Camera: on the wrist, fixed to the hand. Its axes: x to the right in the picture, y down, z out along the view.
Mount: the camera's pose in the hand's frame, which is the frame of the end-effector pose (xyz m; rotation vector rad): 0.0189 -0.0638 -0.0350 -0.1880 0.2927 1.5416
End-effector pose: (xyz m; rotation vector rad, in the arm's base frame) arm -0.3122 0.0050 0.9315 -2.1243 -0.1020 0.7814
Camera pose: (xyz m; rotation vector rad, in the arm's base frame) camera -0.2648 0.0276 0.9853 -2.1861 1.8329 1.2397
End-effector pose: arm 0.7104 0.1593 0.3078 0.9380 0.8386 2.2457
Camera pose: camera 0.6884 0.2021 0.2501 -0.8344 0.1428 -2.1701
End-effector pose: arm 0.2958 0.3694 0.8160 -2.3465 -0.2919 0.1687
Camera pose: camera 0.3111 0.3948 0.8851 -2.1899 1.7156 0.5058
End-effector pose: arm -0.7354 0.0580 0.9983 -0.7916 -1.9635 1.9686
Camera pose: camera -0.7448 0.1015 1.0589 1.9968 0.8607 -1.2370
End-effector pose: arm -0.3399 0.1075 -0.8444 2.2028 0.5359 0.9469
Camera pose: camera -0.3605 0.1773 -0.8632 2.0378 -1.3180 1.9023
